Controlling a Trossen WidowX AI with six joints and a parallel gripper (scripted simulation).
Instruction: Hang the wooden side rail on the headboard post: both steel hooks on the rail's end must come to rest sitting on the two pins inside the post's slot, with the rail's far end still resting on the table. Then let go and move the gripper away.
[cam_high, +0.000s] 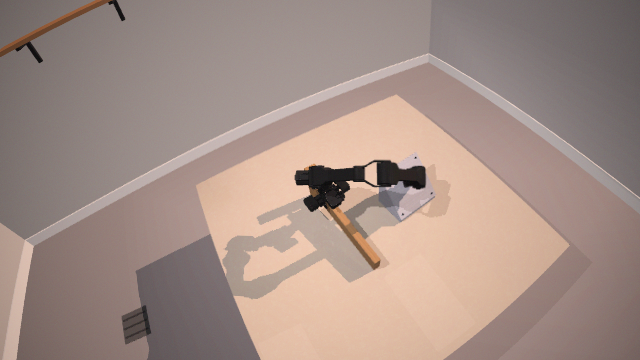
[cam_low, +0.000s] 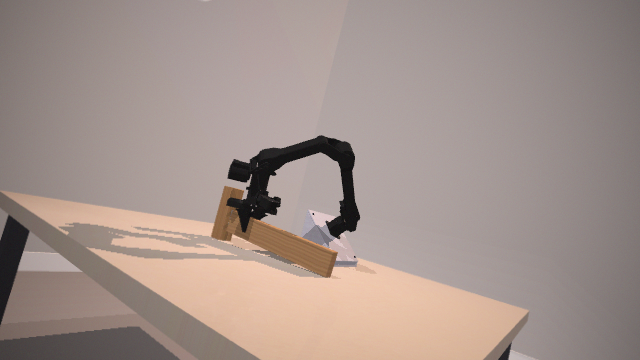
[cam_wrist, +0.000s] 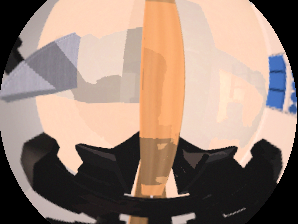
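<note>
Right now the headboard post is 2 cm ahead of my gripper tip, 11 cm to the right of it and 4 cm above it.
</note>
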